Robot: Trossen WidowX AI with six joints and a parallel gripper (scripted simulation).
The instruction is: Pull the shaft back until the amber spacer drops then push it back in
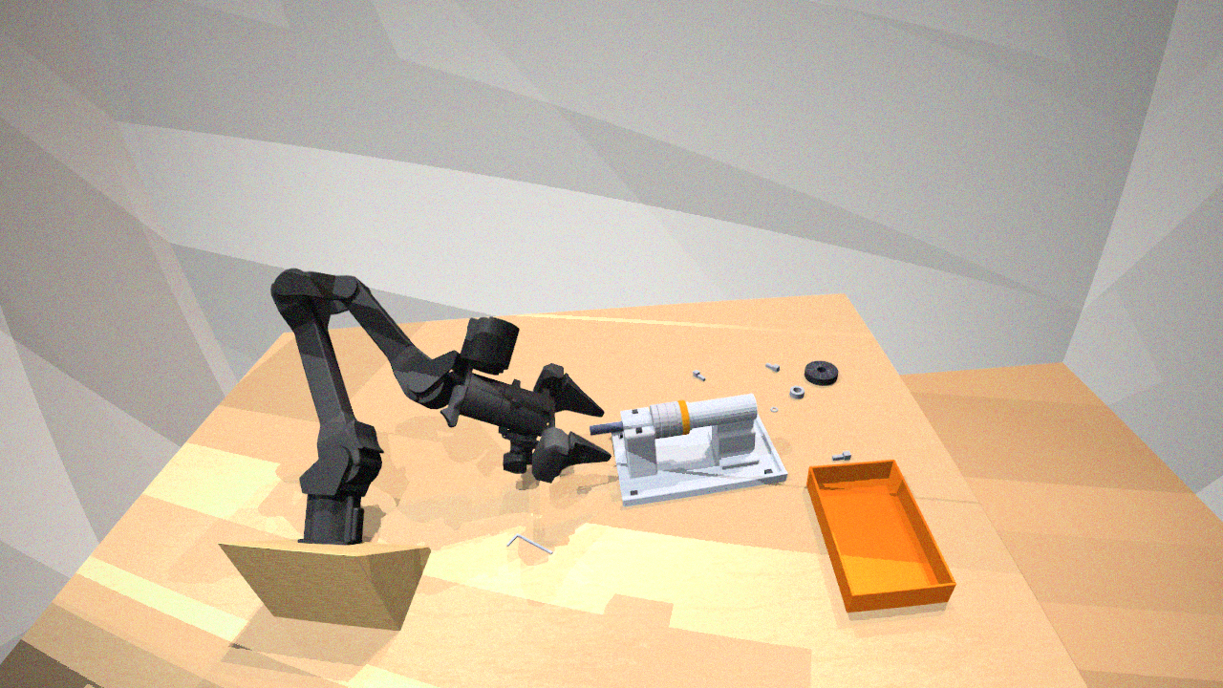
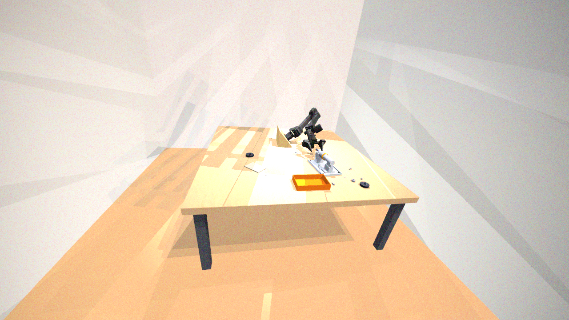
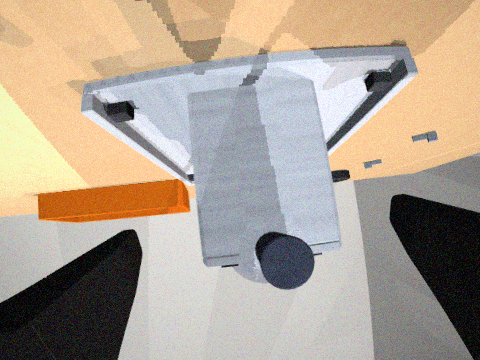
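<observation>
Now: the blue-grey shaft 60 mm ahead of my gripper tip, 10 mm to the left of it and 10 mm above it. Round my gripper tip: allen key: 120 mm behind, 110 mm to the right, 70 mm below; then nut: 320 mm ahead, 120 mm to the left, 60 mm below; then amber spacer: 110 mm ahead, 10 mm to the left, 10 mm above.
</observation>
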